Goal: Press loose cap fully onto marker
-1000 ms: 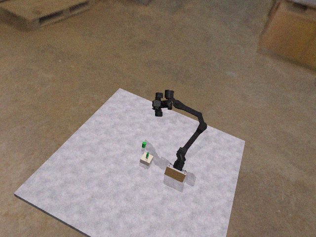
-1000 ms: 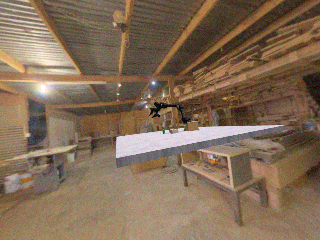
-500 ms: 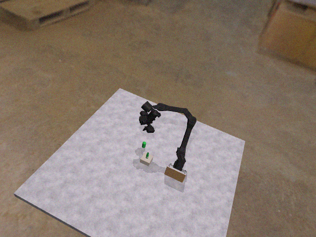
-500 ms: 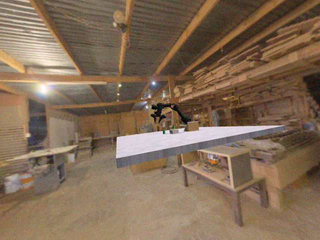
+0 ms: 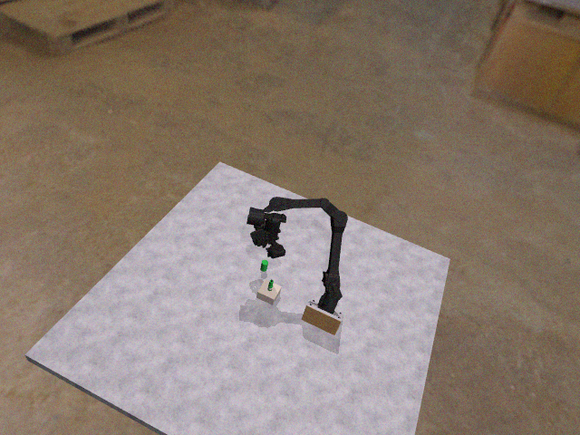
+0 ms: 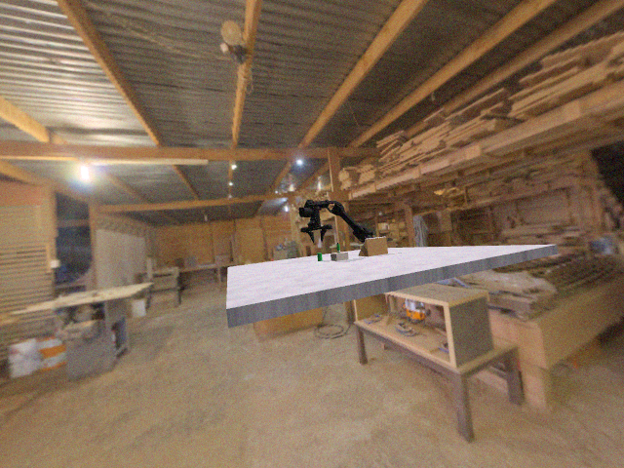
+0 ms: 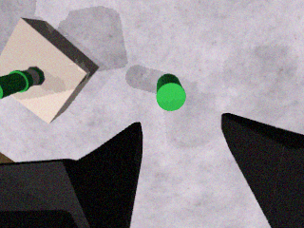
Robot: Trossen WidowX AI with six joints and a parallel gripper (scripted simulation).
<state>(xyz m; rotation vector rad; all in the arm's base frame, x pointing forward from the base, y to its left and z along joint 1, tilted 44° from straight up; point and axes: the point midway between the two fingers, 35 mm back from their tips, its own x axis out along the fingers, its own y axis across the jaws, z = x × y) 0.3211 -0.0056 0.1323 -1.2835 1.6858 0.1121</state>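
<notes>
My gripper tip is 90 mm above the green cap. The rest, counted from my gripper tip: holder block 110 mm to the left, 90 mm below, 80 mm behind.
</notes>
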